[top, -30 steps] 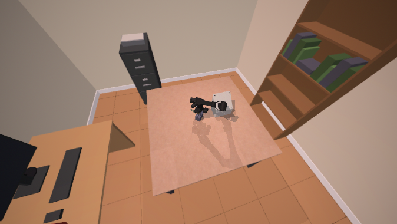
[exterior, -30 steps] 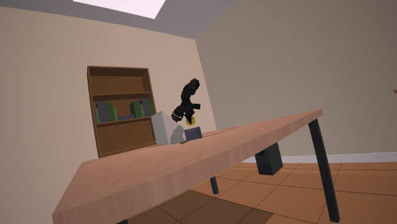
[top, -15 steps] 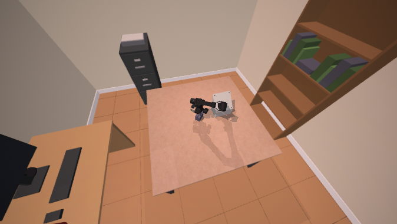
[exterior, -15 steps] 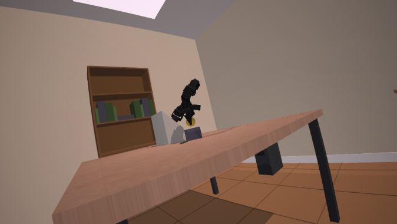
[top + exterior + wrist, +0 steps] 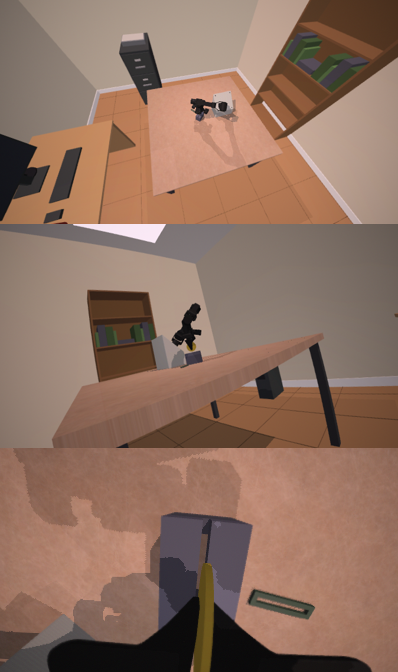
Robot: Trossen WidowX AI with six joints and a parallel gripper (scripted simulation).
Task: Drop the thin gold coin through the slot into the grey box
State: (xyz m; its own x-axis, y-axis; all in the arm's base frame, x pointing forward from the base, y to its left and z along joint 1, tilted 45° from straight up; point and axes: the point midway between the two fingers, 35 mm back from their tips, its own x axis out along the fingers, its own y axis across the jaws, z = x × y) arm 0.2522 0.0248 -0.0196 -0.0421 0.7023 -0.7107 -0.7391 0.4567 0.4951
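The gold coin lies 20 mm above my gripper tip.
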